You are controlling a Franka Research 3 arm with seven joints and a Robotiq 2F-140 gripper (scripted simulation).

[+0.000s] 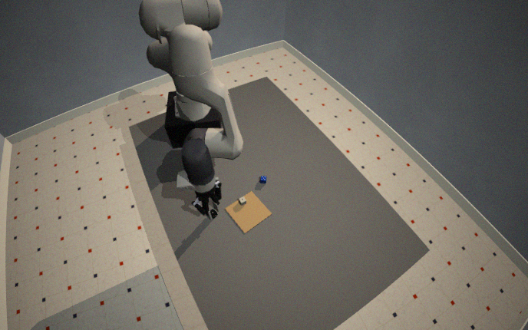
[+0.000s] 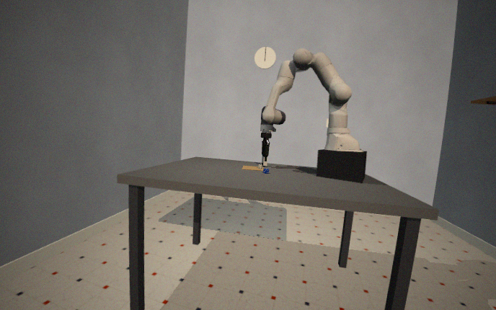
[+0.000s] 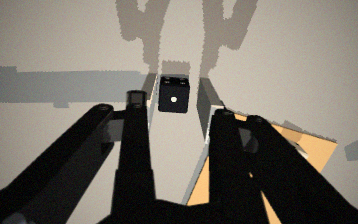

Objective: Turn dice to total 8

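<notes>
My hand is 30 mm above the black die. From my hand the other things lie so: blue die: 60 mm behind, 260 mm to the left, 30 mm below; then white die: 130 mm to the left, 20 mm below; then tan mat: 50 mm ahead, 140 mm to the left, 40 mm below.
</notes>
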